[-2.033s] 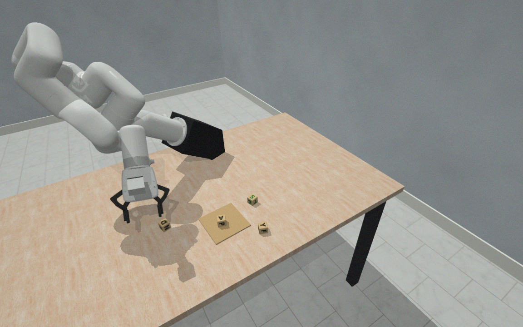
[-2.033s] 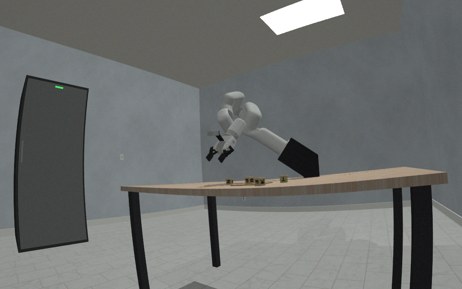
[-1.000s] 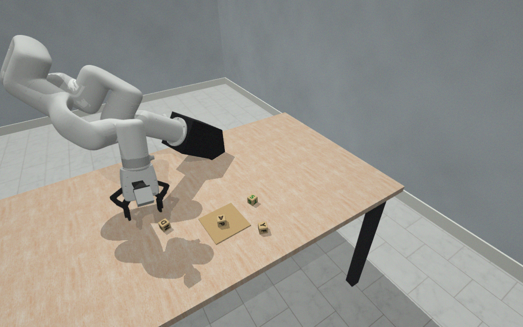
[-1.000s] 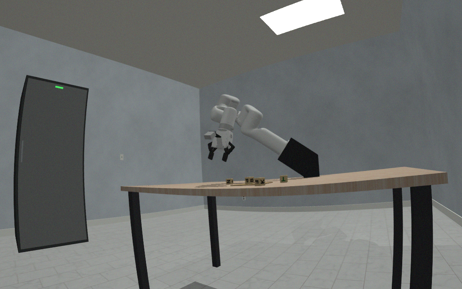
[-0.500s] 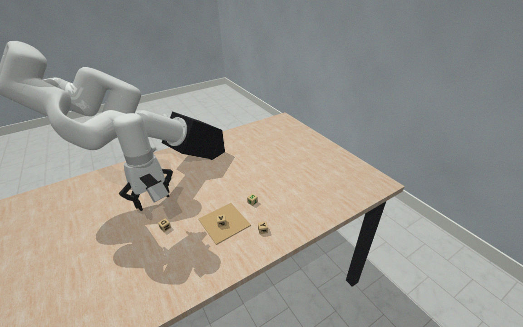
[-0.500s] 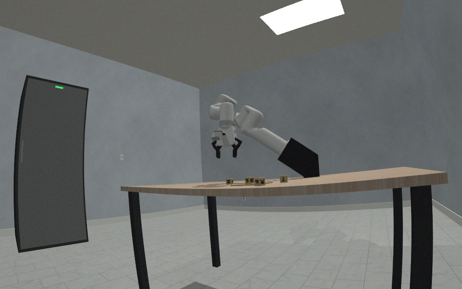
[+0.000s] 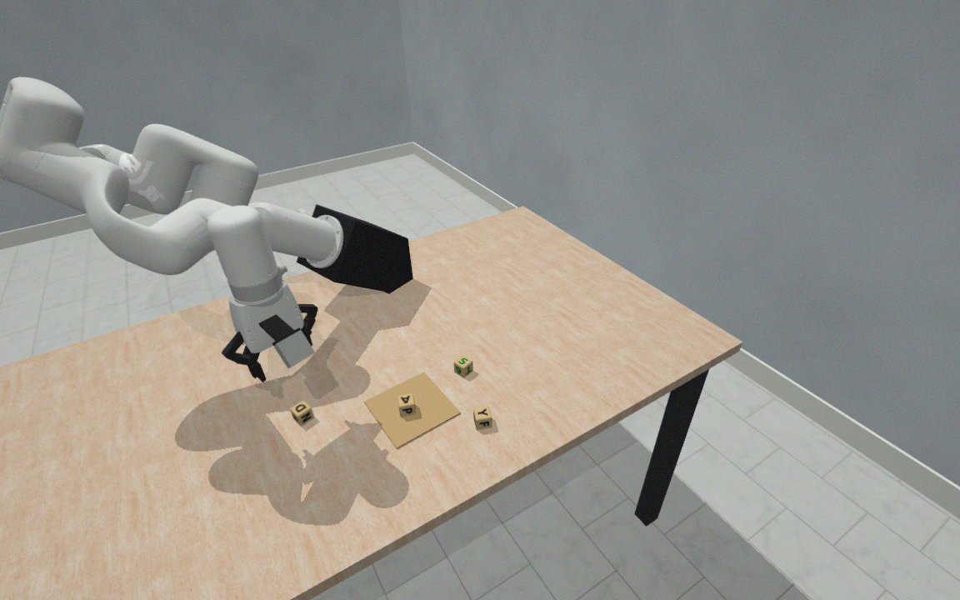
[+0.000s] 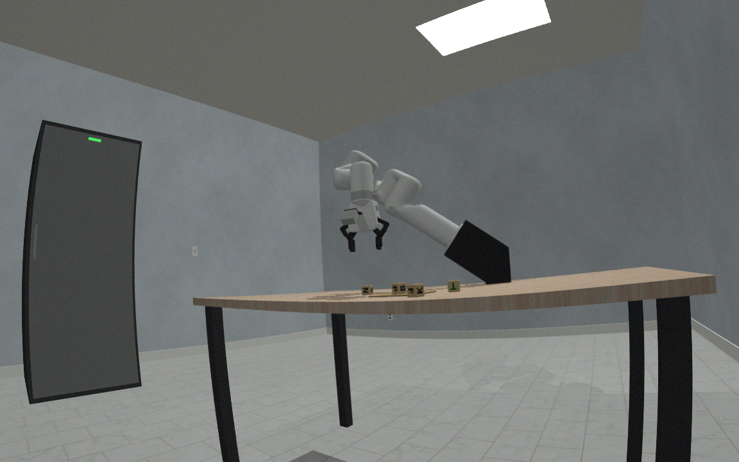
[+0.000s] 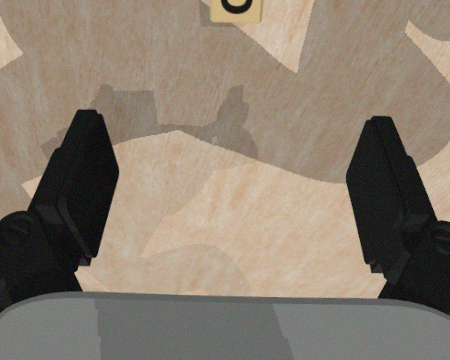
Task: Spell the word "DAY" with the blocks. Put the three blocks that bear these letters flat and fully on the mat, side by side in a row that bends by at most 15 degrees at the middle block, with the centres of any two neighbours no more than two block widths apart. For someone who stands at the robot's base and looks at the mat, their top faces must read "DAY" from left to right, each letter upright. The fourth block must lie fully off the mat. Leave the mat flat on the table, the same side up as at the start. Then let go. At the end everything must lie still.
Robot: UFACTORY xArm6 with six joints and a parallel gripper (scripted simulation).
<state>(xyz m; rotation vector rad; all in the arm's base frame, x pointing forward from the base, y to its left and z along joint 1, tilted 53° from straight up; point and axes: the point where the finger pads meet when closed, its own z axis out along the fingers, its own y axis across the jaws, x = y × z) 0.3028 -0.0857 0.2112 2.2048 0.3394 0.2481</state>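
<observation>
Right now the D block is 14 cm below my hand. Also, from my hand: mat 18 cm to the left, 15 cm below, 11 cm ahead.
</observation>
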